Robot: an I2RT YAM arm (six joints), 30 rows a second.
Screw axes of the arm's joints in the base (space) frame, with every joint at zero. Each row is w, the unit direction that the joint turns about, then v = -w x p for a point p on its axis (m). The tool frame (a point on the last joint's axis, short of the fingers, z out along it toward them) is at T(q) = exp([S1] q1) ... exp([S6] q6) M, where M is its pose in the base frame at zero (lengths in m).
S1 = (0, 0, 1, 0.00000, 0.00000, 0.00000)
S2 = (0, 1, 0, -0.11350, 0.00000, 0.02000)
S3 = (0, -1, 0, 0.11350, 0.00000, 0.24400)
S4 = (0, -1, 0, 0.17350, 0.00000, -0.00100)
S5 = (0, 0, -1, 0.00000, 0.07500, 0.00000)
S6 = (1, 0, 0, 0.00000, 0.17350, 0.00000)
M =
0 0 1 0.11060
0 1 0 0.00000
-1 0 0 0.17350
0 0 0 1
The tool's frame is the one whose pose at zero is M.
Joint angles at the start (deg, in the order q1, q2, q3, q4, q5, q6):
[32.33, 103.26, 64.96, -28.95, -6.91, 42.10]
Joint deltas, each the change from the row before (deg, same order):
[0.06, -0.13, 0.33, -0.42, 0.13, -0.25]
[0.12, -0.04, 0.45, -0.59, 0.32, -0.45]
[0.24, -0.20, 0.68, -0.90, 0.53, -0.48]
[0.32, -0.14, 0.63, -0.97, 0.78, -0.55]
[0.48, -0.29, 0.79, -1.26, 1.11, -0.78]
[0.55, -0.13, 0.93, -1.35, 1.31, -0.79]
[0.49, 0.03, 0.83, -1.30, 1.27, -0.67]
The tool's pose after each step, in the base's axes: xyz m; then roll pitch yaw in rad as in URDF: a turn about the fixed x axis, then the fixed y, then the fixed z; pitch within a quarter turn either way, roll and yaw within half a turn. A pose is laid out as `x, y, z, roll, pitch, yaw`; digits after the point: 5 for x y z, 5 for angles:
0.29551, 0.19244, 0.16687, 2.78646, 0.21764, 2.96115
0.29565, 0.19317, 0.16879, 2.79321, 0.22254, 2.96976
0.29553, 0.19446, 0.17251, 2.80176, 0.23084, 2.97999
0.29497, 0.19588, 0.17560, 2.81596, 0.23975, 2.99248
0.29381, 0.19785, 0.18014, 2.83523, 0.25345, 3.01073
0.29280, 0.20029, 0.18439, 2.85877, 0.26745, 3.03053
0.29188, 0.20238, 0.18730, 2.88409, 0.27719, 3.04853

